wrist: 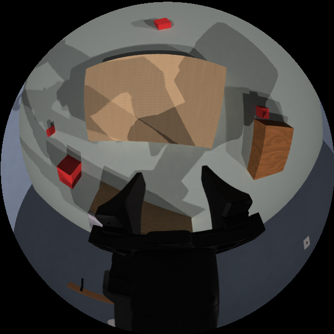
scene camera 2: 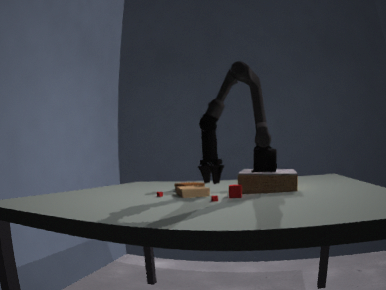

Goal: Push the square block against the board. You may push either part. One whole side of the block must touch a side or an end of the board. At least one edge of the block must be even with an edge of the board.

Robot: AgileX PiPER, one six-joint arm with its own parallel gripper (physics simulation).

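The light wooden board (scene camera 2: 195, 192) (wrist: 155, 100) lies flat on the table, crossed by shadows in the wrist view. The darker, reddish-brown square block (scene camera 2: 190, 184) (wrist: 273, 150) lies to the right of the board in the wrist view, with a strip of table between them, and is turned slightly relative to it. In the scene view the block is partly hidden behind the board. My gripper (scene camera 2: 211, 181) (wrist: 172, 175) is open and empty, above the table. In the wrist view its fingertips show below the board's near side, to the left of the block.
A larger red cube (scene camera 2: 235, 191) (wrist: 69, 171) and a small red cube (scene camera 2: 214, 198) (wrist: 50, 131) stand left in the wrist view. Another small cube (scene camera 2: 160, 194) (wrist: 162, 23) lies beyond the board; a third (wrist: 262, 112) is by the block's far side. The arm stands on a wooden box (scene camera 2: 267, 183).
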